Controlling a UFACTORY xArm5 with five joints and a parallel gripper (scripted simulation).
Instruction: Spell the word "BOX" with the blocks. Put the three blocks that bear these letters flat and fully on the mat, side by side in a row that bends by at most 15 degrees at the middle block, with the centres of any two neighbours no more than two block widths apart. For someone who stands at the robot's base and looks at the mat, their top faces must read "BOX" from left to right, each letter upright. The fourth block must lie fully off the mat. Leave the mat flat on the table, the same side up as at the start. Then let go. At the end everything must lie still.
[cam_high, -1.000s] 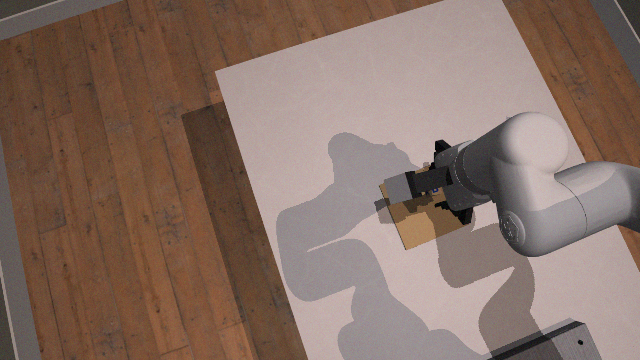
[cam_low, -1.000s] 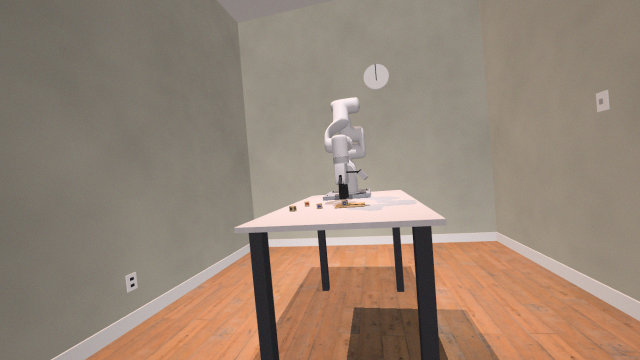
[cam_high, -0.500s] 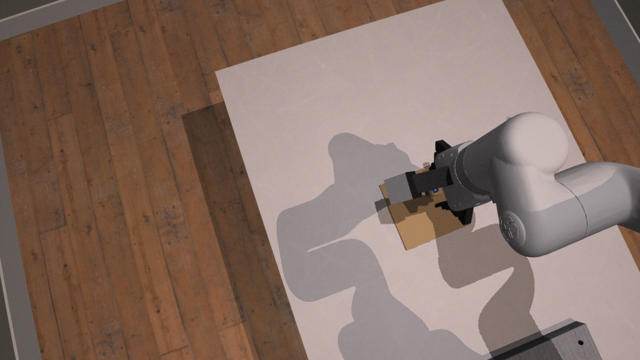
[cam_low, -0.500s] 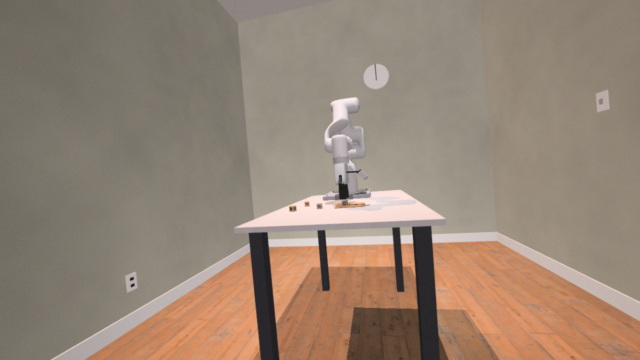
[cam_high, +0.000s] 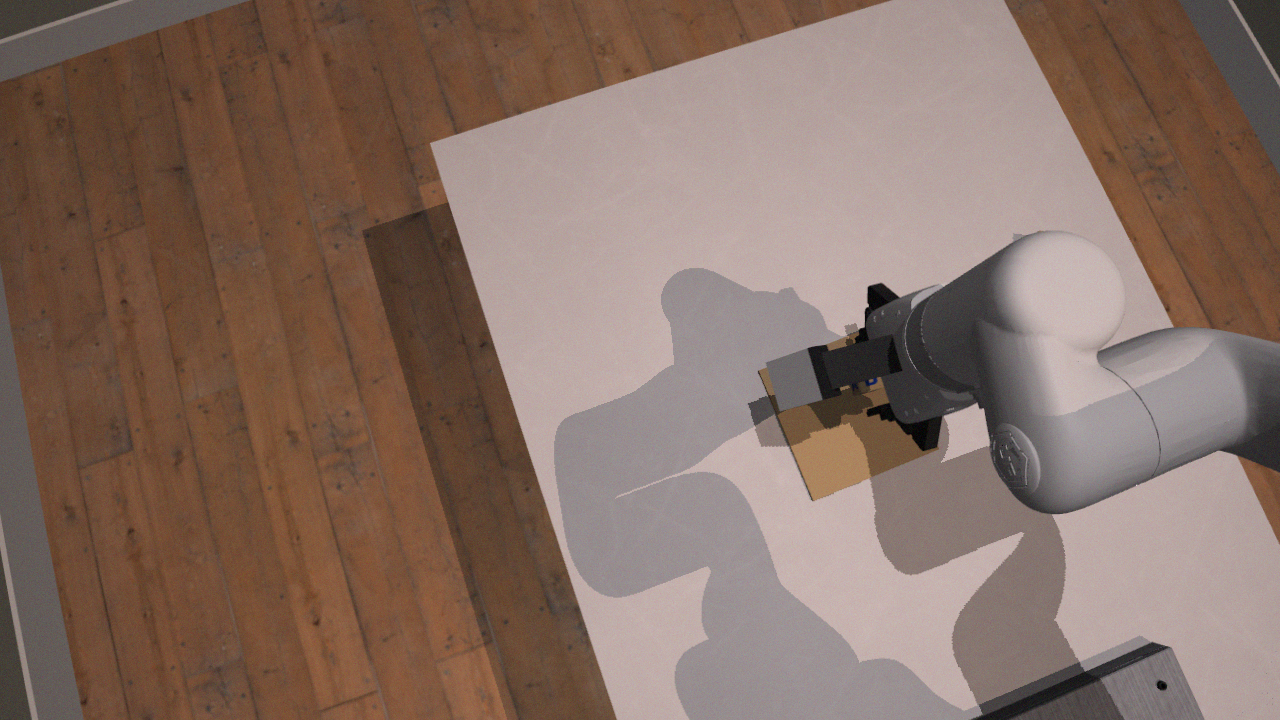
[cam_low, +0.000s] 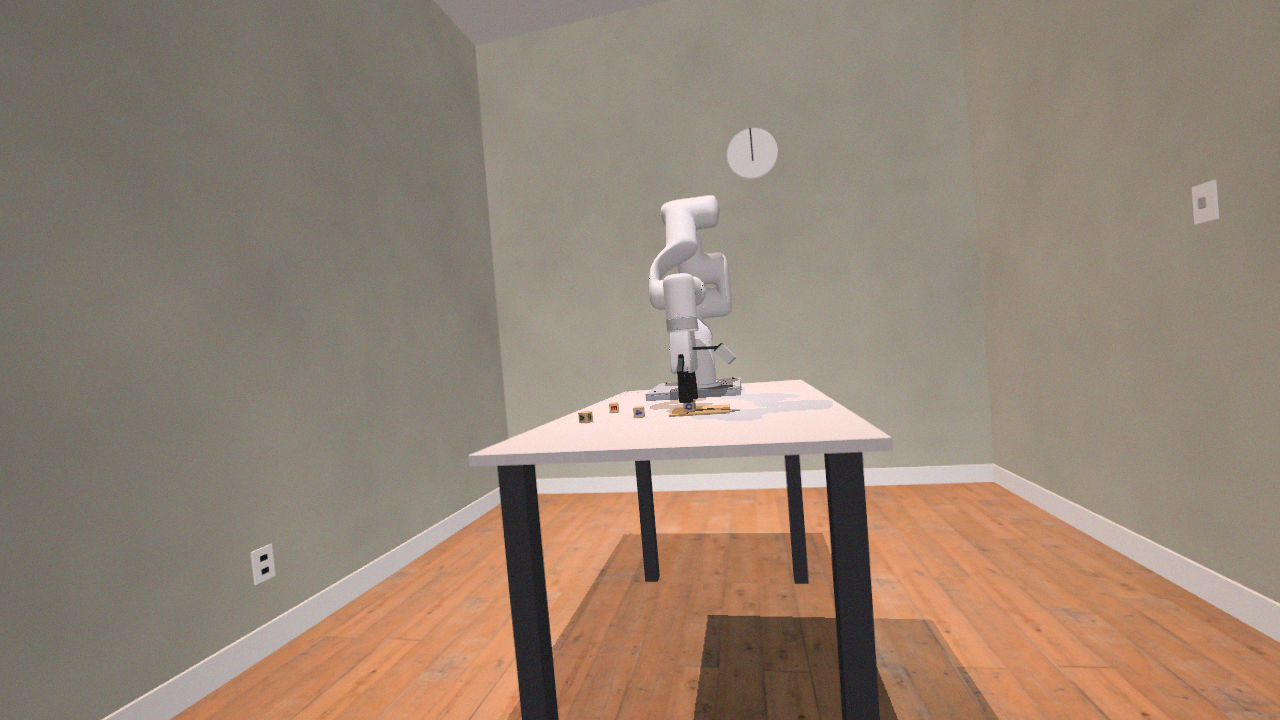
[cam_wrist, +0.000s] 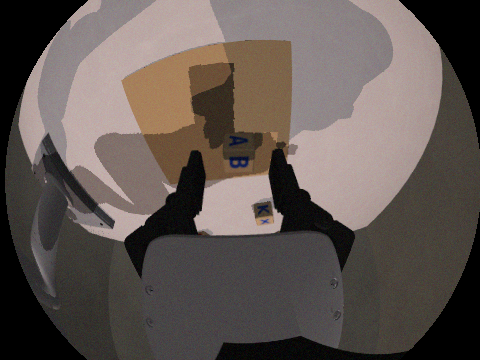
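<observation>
The tan mat is 20 mm behind my hand, 20 mm to the left of it and 40 mm below it.
</observation>
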